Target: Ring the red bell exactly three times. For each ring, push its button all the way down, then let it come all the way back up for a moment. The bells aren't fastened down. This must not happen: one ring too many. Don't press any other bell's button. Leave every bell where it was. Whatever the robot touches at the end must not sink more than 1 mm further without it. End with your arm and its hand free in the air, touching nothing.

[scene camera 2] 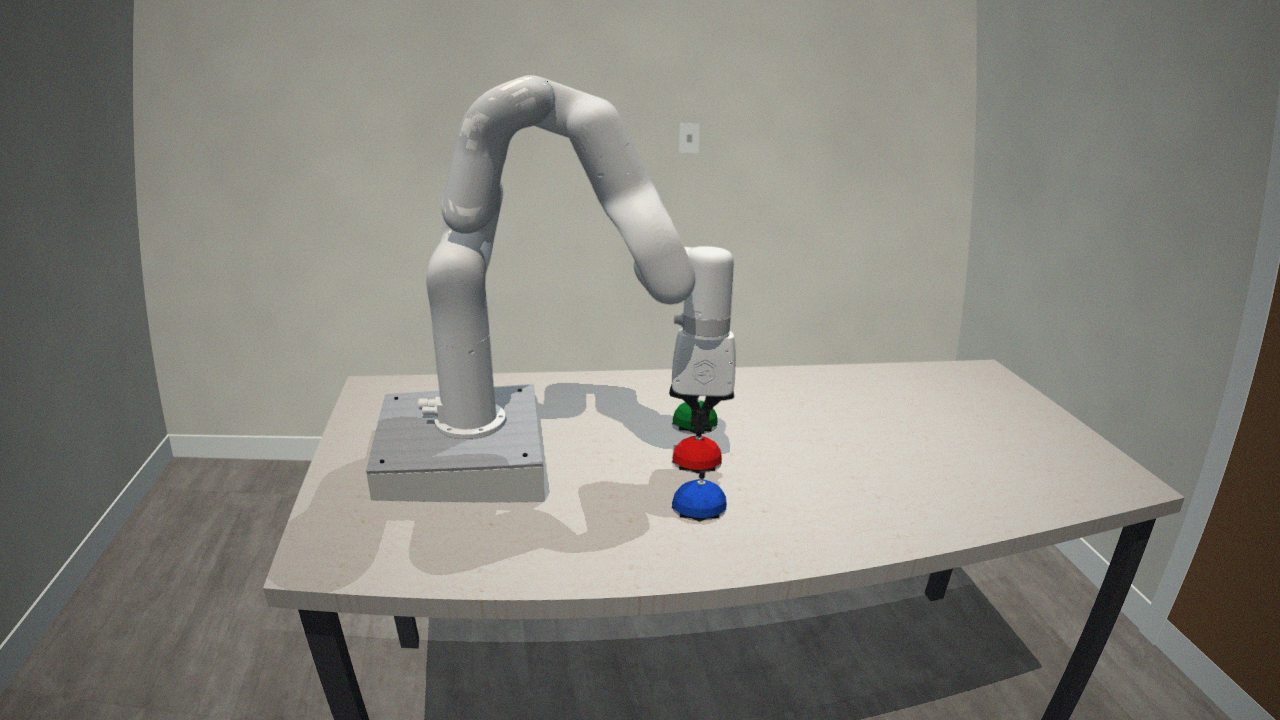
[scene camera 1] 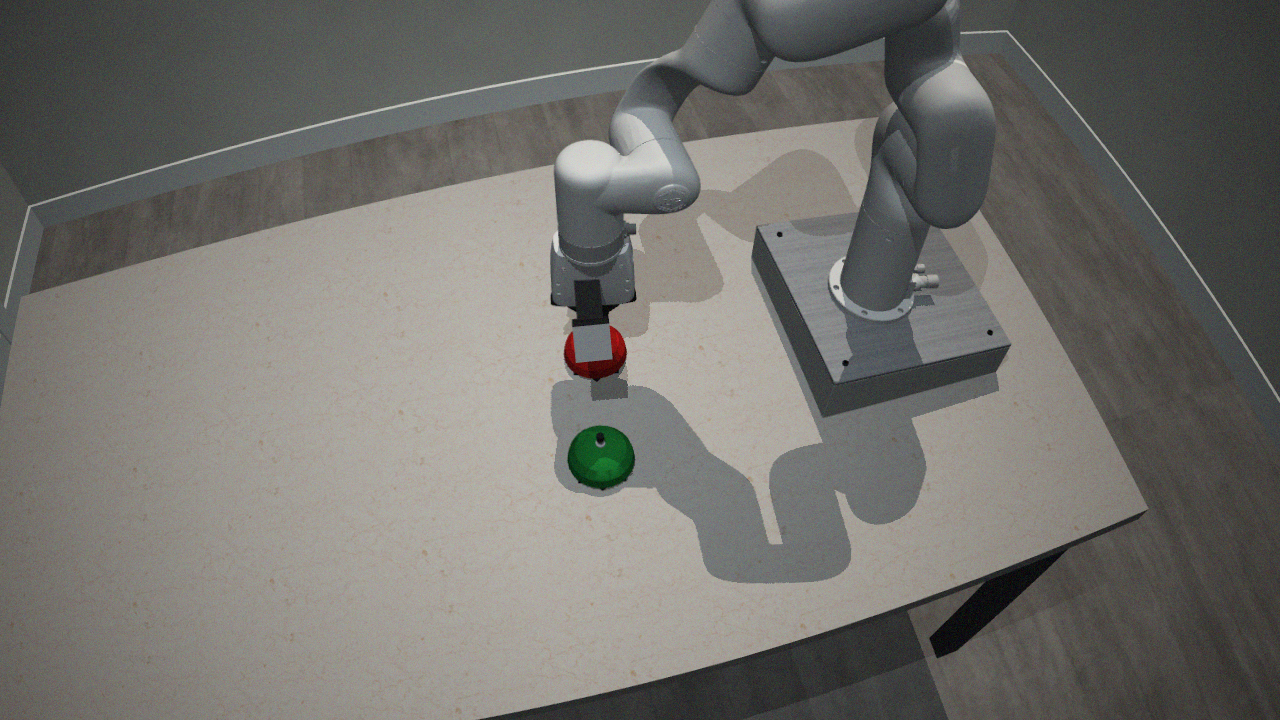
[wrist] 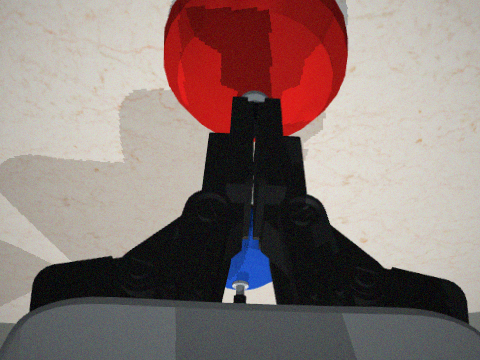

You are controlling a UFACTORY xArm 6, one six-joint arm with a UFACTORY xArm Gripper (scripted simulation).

The pictures show: my gripper, a blue bell, a green bell and a red bell.
My gripper shows as well in scene camera 2 and in the wrist view.
